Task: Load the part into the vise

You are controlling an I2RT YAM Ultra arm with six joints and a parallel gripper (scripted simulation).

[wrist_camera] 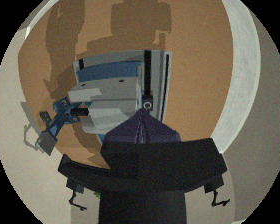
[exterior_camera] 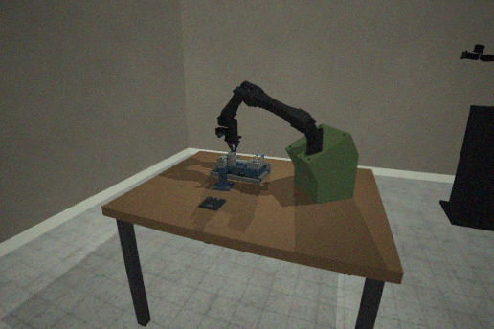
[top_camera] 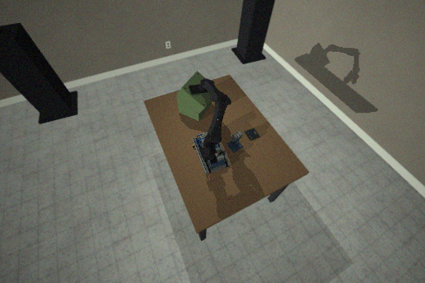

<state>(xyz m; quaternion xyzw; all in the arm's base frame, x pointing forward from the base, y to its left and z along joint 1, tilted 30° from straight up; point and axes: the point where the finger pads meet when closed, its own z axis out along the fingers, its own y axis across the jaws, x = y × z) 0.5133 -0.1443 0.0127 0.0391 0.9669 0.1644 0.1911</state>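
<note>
The part is 4 cm to the left of my hand and 2 cm below it. The rest, counted from my hand: vise: 7 cm below, 7 cm behind, 6 cm to the left; then infeed plate: 43 cm to the left, 11 cm behind, 10 cm below.
</note>
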